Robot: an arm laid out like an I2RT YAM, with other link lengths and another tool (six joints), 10 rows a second.
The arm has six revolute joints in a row. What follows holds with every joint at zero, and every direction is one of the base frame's.
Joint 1 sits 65.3 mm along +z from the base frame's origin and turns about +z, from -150.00 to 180.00 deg.
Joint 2 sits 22.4 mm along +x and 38.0 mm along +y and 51.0 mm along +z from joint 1 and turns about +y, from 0.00 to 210.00 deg.
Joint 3 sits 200.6 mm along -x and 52.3 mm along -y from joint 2 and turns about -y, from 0.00 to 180.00 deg.
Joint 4 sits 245.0 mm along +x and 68.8 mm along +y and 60.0 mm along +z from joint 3 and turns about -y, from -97.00 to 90.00 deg.
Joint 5 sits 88.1 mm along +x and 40.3 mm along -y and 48.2 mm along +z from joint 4 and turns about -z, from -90.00 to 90.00 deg.
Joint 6 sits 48.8 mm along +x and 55.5 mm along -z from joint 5 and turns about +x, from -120.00 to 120.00 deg.
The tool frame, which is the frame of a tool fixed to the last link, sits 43.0 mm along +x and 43.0 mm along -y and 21.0 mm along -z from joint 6; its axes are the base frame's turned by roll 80.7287, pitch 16.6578 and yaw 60.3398 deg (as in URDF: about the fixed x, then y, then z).
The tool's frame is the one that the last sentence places.
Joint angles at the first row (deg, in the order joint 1, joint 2, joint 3, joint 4, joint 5, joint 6):
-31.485, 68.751, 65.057, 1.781, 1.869, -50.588
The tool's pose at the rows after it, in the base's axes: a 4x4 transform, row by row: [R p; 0 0 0 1], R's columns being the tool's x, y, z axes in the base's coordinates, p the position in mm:
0.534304 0.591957 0.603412 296.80; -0.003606 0.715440 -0.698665 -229.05; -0.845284 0.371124 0.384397 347.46; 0 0 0 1
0.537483 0.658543 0.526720 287.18; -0.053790 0.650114 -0.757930 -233.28; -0.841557 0.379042 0.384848 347.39; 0 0 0 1
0.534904 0.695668 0.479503 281.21; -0.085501 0.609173 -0.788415 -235.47; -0.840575 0.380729 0.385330 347.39; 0 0 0 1
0.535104 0.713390 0.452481 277.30; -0.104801 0.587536 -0.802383 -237.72; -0.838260 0.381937 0.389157 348.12; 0 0 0 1
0.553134 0.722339 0.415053 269.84; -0.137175 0.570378 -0.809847 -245.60; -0.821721 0.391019 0.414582 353.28; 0 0 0 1
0.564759 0.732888 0.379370 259.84; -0.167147 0.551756 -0.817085 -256.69; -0.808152 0.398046 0.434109 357.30; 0 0 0 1
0.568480 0.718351 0.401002 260.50; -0.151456 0.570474 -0.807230 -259.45; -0.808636 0.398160 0.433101 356.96; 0 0 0 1
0.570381 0.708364 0.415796 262.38; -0.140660 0.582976 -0.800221 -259.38; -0.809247 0.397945 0.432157 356.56; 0 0 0 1
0.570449 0.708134 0.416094 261.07; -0.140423 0.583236 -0.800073 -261.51; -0.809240 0.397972 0.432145 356.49; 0 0 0 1
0.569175 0.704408 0.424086 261.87; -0.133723 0.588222 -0.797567 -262.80; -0.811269 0.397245 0.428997 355.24; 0 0 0 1
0.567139 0.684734 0.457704 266.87; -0.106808 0.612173 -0.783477 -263.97; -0.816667 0.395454 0.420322 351.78; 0 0 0 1
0.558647 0.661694 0.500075 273.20; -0.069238 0.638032 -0.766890 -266.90; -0.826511 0.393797 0.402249 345.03; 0 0 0 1
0.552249 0.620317 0.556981 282.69; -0.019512 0.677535 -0.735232 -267.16; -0.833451 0.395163 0.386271 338.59; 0 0 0 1
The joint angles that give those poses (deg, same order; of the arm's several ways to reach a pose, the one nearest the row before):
-31.486, 68.794, 65.056, 0.142, 6.677, -48.752
-31.485, 68.796, 65.059, 0.207, 12.447, -47.921
-31.528, 68.796, 65.058, 0.208, 15.836, -47.615
-31.834, 68.795, 65.057, 0.448, 17.365, -47.528
-33.474, 68.795, 65.057, 2.262, 17.628, -47.528
-35.943, 68.795, 65.057, 3.683, 17.060, -47.528
-36.708, 68.839, 65.058, 3.661, 14.786, -47.506
-36.752, 68.904, 65.057, 3.662, 13.716, -47.506
-37.255, 68.926, 65.056, 3.684, 13.190, -47.506
-37.496, 69.122, 65.056, 3.661, 12.469, -47.506
-37.692, 69.670, 65.057, 3.618, 10.088, -47.528
-38.151, 70.652, 65.057, 3.421, 6.962, -47.528
-38.238, 71.658, 65.058, 3.442, 2.875, -47.528

